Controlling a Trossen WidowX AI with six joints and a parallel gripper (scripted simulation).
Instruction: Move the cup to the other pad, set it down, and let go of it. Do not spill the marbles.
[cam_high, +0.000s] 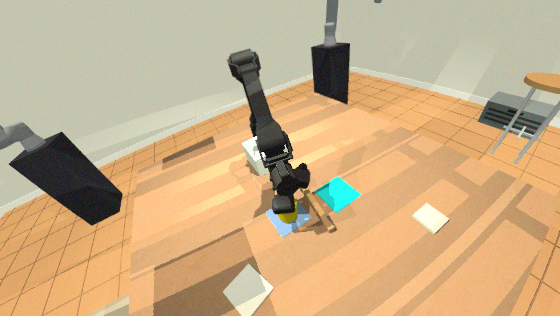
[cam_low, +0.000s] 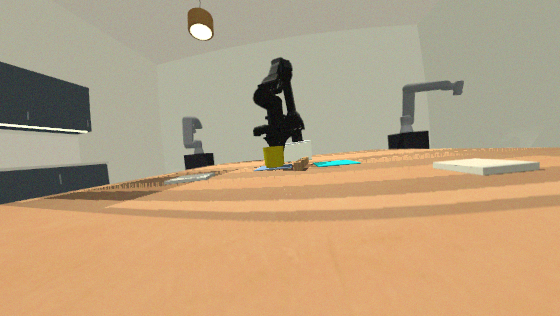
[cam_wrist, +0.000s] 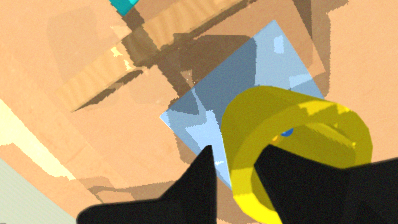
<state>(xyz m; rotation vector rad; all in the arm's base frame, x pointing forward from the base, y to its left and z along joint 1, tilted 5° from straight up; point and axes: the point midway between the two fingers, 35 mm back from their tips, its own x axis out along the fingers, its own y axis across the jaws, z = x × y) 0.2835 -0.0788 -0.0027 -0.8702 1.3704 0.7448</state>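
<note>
Right now the blue marble is 4 cm ahead of my gripper tip, 3 cm to the right of it and 2 cm below it. Round my gripper tip: thin wooden bar (4 cm ahead, 8 cm to the left, 4 cm below); yellow cup (2 cm ahead, 2 cm to the right); cyan pad (6 cm ahead, 18 cm to the left, 5 cm below).
</note>
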